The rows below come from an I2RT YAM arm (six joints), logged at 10 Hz.
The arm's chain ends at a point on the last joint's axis. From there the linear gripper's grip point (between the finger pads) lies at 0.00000 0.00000 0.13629 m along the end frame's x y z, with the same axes.
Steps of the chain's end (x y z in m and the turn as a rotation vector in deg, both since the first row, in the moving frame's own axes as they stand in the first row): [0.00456, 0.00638, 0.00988, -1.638, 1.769, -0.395]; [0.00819, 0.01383, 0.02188, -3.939, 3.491, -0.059]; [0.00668, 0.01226, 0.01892, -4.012, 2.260, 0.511]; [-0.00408, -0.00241, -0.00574, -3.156, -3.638, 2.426]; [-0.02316, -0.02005, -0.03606, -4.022, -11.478, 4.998]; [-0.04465, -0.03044, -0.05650, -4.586, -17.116, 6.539]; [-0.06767, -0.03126, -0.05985, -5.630, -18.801, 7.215]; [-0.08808, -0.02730, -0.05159, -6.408, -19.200, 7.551]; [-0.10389, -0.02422, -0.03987, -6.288, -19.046, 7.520]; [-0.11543, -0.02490, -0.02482, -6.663, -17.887, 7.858]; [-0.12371, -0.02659, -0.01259, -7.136, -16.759, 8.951]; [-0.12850, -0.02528, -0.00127, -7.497, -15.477, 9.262]
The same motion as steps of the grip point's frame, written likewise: [0.00878, 0.01026, 0.00976, -1.638, 1.769, -0.395]; [0.01649, 0.02318, 0.02131, -3.939, 3.491, -0.059]; [0.01201, 0.02182, 0.01848, -4.012, 2.260, 0.511]; [-0.01288, 0.00490, -0.00622, -3.156, -3.638, 2.426]; [-0.05064, -0.01175, -0.03912, -4.022, -11.478, 4.998]; [-0.08525, -0.02203, -0.06296, -4.586, -17.116, 6.539]; [-0.11224, -0.02095, -0.06776, -5.630, -18.801, 7.215]; [-0.13367, -0.01539, -0.05999, -6.408, -19.200, 7.551]; [-0.14912, -0.01255, -0.04812, -6.288, -19.046, 7.520]; [-0.15814, -0.01228, -0.03230, -6.663, -17.887, 7.858]; [-0.16406, -0.01305, -0.01941, -7.136, -16.759, 8.951]; [-0.16603, -0.01074, -0.00735, -7.497, -15.477, 9.262]
